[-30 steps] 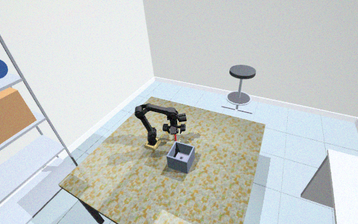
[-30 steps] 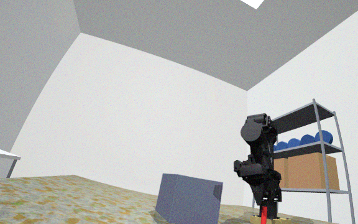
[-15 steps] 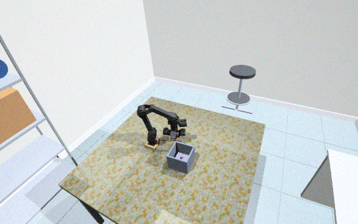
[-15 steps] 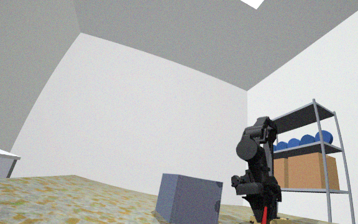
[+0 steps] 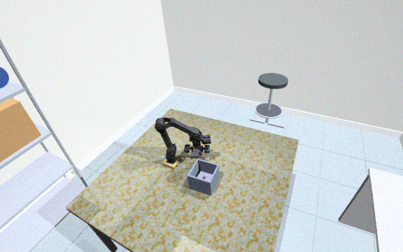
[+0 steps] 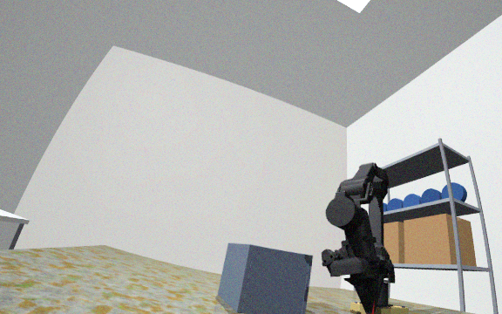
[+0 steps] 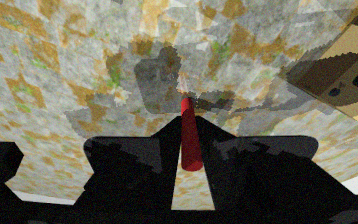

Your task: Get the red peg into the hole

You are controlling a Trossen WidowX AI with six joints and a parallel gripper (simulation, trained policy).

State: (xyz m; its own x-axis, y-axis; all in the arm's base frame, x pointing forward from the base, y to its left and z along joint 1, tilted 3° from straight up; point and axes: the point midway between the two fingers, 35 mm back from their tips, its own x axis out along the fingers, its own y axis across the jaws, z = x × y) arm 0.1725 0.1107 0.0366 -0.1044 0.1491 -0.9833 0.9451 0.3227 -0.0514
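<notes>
Right now the plate is 140 mm ahead of my gripper tip, 210 mm to the right of it and 10 mm above it. Round my gripper tip: red peg: 10 mm above.
</notes>
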